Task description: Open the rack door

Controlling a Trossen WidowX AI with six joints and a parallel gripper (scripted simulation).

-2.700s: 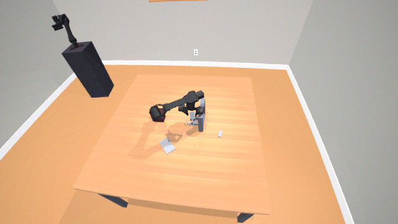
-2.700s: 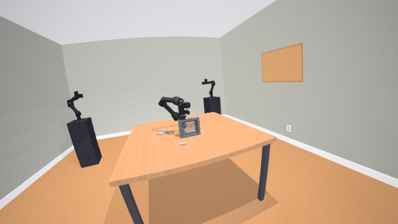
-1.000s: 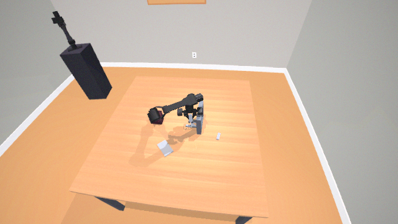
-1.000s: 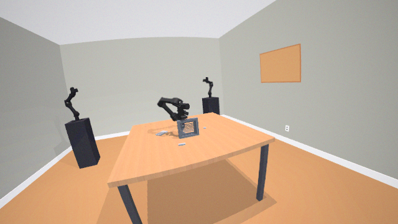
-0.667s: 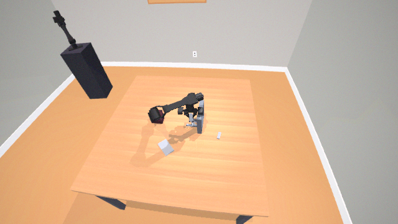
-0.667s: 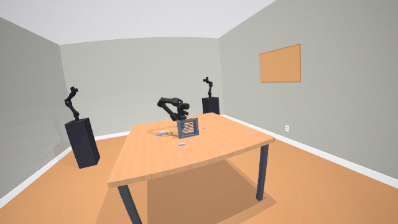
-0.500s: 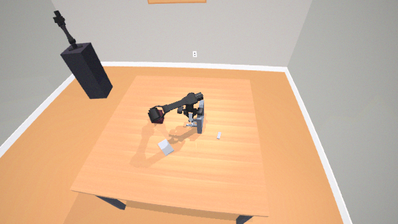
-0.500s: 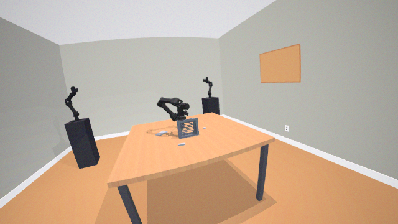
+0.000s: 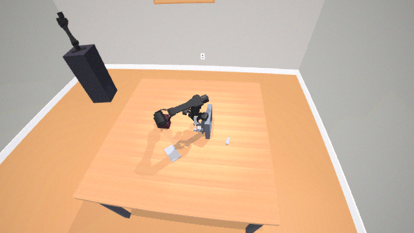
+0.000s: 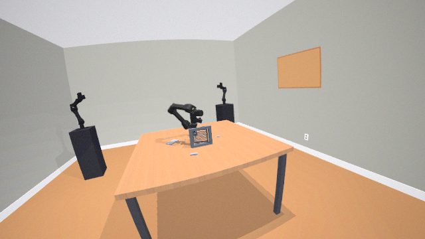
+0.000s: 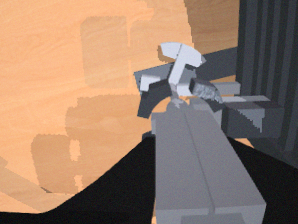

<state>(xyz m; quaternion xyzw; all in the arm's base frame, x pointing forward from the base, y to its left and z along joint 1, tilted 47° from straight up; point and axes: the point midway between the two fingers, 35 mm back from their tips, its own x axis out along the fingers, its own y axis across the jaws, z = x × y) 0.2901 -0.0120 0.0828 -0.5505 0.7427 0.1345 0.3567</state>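
The tiny white cube is 26 cm to the left of my gripper tip, 11 cm below it and 1 cm behind it.
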